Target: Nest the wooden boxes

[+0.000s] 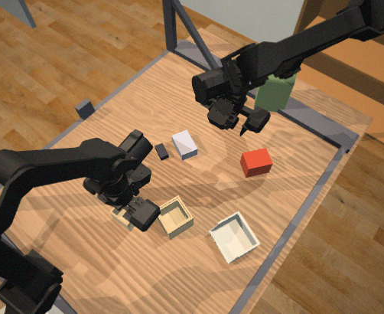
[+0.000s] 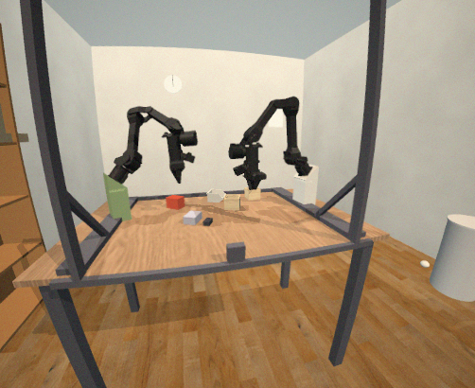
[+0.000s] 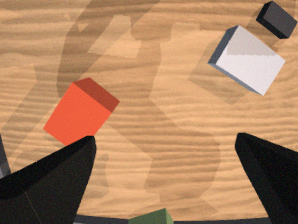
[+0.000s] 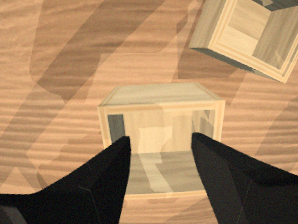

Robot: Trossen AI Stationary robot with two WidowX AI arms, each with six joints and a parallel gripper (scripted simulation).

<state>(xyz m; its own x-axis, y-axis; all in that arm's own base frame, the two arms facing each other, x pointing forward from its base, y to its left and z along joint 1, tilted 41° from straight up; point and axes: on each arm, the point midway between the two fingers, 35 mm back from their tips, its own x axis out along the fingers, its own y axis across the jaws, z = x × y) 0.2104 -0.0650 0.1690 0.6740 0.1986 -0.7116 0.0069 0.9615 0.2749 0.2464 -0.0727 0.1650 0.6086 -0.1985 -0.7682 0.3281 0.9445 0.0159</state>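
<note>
My right hand is 50 mm above the small tan wooden box. Also, from my right hand: white box (240 mm ahead, 140 mm to the left, 110 mm below); small dark block (220 mm to the left, 130 mm below, 100 mm behind); medium tan wooden box (120 mm below, 80 mm to the left, 80 mm ahead).
</note>
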